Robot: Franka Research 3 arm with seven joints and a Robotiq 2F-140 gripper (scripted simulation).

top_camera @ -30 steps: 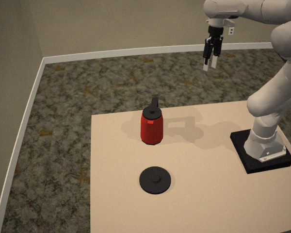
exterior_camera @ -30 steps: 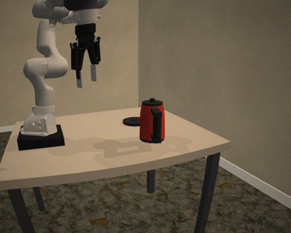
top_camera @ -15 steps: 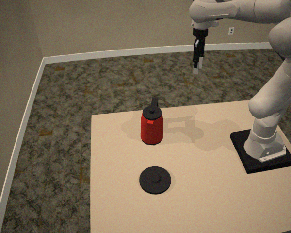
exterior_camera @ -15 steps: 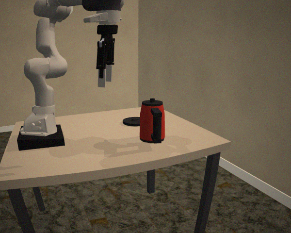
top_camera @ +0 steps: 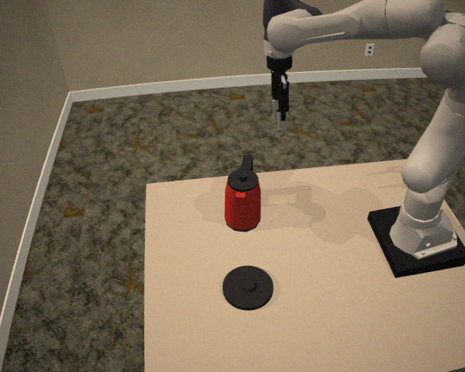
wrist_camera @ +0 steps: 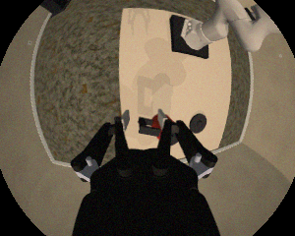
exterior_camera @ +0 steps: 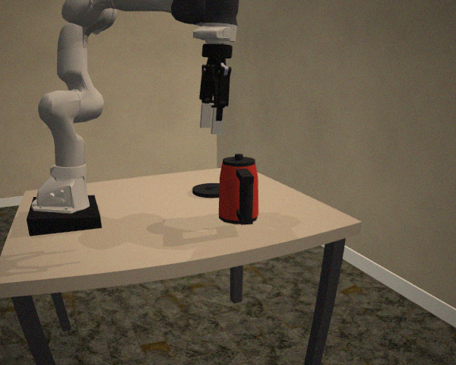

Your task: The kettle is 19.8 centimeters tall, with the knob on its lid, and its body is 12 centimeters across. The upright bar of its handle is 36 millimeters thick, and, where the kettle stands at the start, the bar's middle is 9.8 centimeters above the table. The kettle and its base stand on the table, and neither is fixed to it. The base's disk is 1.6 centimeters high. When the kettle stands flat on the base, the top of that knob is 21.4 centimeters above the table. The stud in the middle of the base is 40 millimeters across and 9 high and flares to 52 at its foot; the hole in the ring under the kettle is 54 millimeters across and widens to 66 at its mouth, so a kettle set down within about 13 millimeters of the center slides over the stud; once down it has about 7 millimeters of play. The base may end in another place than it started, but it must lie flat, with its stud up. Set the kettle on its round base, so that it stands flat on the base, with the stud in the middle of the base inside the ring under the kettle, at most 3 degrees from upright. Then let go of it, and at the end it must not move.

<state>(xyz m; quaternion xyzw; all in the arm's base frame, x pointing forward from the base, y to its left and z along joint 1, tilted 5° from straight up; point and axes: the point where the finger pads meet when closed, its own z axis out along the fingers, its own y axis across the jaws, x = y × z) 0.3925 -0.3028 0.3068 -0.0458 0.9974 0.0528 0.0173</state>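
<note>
My gripper is now 22 cm above the red kettle, 12 cm short of it and 11 cm to the right of it. Round my hand: round kettle base: 43 cm to the left, 31 cm below, 13 cm ahead.
</note>
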